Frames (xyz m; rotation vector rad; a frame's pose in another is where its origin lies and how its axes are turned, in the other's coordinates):
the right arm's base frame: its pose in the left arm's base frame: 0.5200 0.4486 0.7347 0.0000 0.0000 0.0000
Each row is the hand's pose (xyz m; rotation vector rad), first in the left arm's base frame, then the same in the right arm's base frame.
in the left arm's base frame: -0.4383 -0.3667 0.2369 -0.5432 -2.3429 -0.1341
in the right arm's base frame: -0.9583 -0.8153 -0.4978 -0.5432 -2.3429 -0.1341
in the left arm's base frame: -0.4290 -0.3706 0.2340 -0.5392 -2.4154 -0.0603
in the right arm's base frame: -0.9490 -0.8192 -0.5007 -0.5392 -2.4154 -0.0603
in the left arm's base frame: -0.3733 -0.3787 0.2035 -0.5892 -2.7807 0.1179
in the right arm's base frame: -0.8933 -0.8273 -0.5312 -0.5892 -2.7807 0.1179
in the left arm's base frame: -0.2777 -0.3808 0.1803 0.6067 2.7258 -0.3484
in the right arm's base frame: -0.7977 -0.8294 -0.5544 0.6067 2.7258 -0.3484
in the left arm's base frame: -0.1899 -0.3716 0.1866 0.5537 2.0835 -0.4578
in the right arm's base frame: -0.7099 -0.8202 -0.5481 0.5537 2.0835 -0.4578
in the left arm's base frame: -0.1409 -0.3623 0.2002 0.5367 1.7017 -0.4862
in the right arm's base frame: -0.6609 -0.8109 -0.5345 0.5367 1.7017 -0.4862
